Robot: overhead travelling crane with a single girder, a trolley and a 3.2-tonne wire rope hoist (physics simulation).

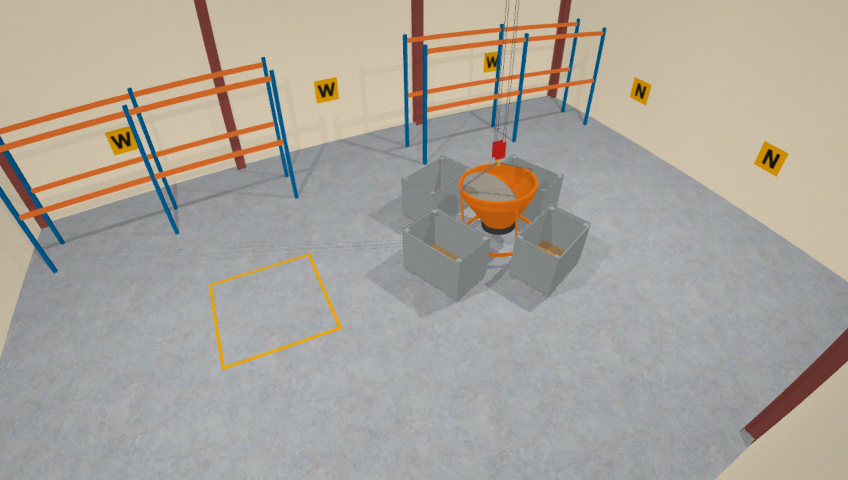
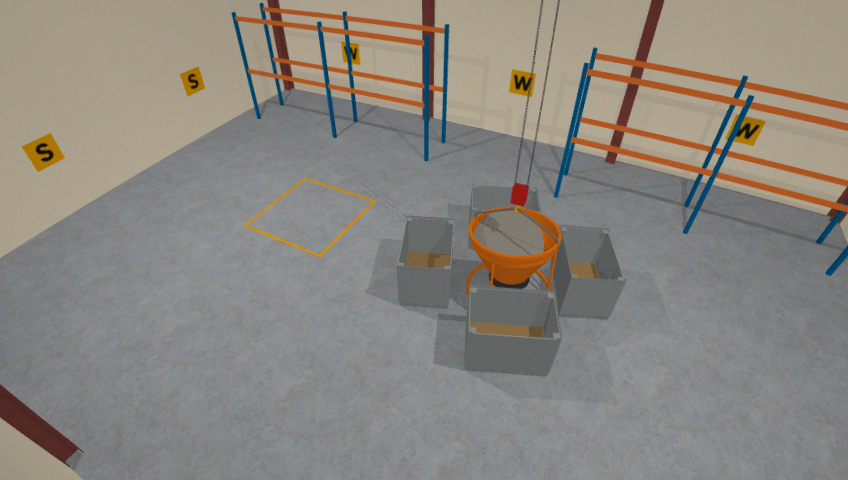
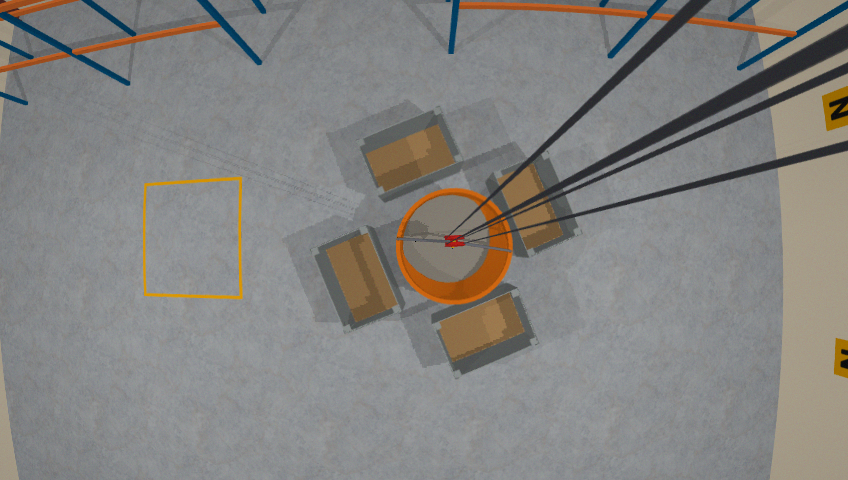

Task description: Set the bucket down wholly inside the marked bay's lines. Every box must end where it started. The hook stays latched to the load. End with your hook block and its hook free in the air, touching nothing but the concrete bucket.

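Note:
The orange concrete bucket [image 1: 496, 211] [image 2: 514, 264] [image 3: 464, 291] hangs upright among several grey open boxes: west [image 1: 416, 199] [image 2: 484, 199] [image 3: 410, 157], south [image 1: 434, 261] [image 2: 423, 288] [image 3: 357, 276], north [image 1: 550, 199] [image 2: 595, 294] [image 3: 544, 234], east [image 1: 538, 267] [image 2: 511, 356] [image 3: 484, 327]. Its rim stands above the boxes; its foot ring is partly hidden, so its floor clearance is unclear. My hook [image 1: 498, 162] [image 2: 516, 208] [image 3: 454, 240], under the red block, is latched to the bucket's bail. The marked bay [image 1: 216, 326] [image 2: 282, 240] [image 3: 241, 237] is an orange outline south of the boxes.
Blue and orange racks stand along the west wall, one to the south [image 1: 151, 170] [image 2: 426, 98] and one to the north [image 1: 424, 104] [image 2: 718, 163]. The south box stands between the bucket and the bay. The hoist ropes run up from the block.

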